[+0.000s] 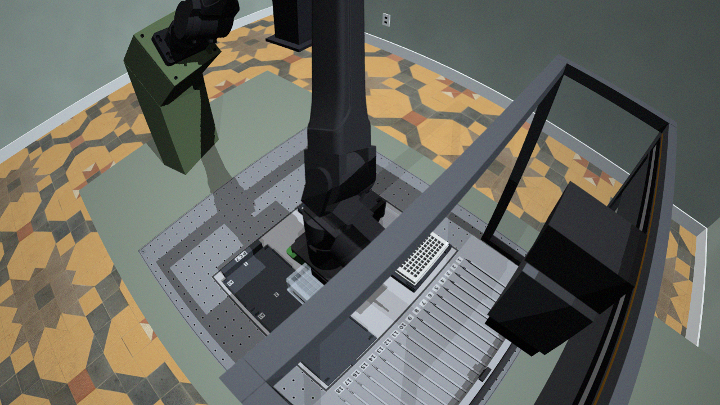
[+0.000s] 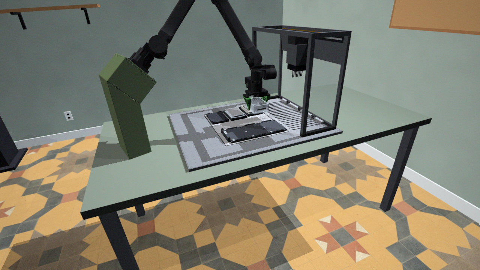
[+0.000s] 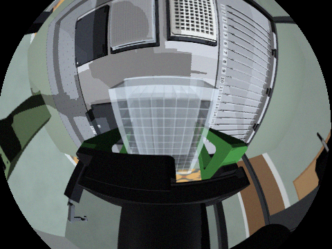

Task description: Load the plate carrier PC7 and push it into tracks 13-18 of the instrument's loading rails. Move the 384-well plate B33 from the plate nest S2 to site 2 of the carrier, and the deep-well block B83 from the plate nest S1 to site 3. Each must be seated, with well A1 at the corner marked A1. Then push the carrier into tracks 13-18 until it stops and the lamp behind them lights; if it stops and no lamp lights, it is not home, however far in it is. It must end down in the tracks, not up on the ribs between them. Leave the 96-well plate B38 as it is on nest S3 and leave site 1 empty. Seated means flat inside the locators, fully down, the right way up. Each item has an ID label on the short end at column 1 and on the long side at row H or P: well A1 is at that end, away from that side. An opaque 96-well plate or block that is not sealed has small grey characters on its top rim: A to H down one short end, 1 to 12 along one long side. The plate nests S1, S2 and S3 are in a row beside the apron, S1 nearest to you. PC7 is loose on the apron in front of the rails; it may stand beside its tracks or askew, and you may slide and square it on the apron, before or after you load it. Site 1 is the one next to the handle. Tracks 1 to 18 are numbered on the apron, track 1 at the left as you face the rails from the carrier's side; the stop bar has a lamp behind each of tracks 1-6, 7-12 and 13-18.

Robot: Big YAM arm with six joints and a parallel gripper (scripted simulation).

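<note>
Now: the 384-well plate B33 50 mm behind my hand, 190 mm to the left of it and 90 mm below it. Also, from my hand: dark plate carrier PC7: 50 mm behind, 60 mm to the right, 90 mm below; then clear deep-well block B83: right at my hand; then plate nest S2: 50 mm behind, 190 mm to the left, 100 mm below.
</note>
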